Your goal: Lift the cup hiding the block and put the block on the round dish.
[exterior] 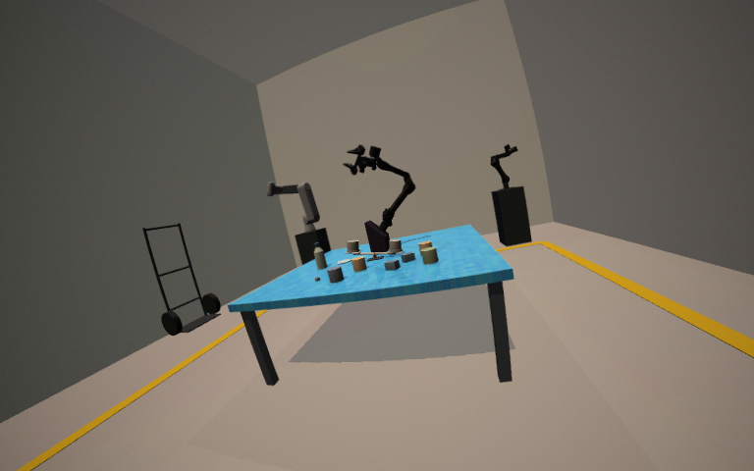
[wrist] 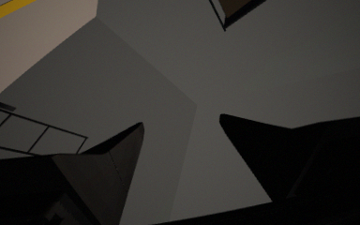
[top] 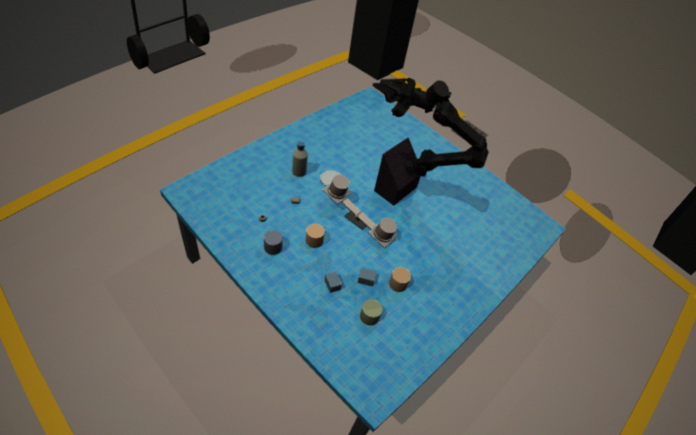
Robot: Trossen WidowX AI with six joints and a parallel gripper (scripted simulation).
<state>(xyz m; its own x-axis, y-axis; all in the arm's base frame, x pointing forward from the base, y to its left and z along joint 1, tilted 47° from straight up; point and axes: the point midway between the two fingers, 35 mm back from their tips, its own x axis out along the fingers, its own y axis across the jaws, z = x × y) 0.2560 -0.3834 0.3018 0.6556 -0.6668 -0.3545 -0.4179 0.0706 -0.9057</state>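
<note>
Now: the grey cup 58 cm below my gripper tip, 20 cm to the left of it and 1 cm ahead of it. Also, from my gripper tip: small pale green block (60 cm below, 18 cm to the left, 1 cm ahead); then pale round dish (64 cm below, 18 cm to the right, 6 cm behind); then small balance (62 cm below, 5 cm to the left, 2 cm ahead).
</note>
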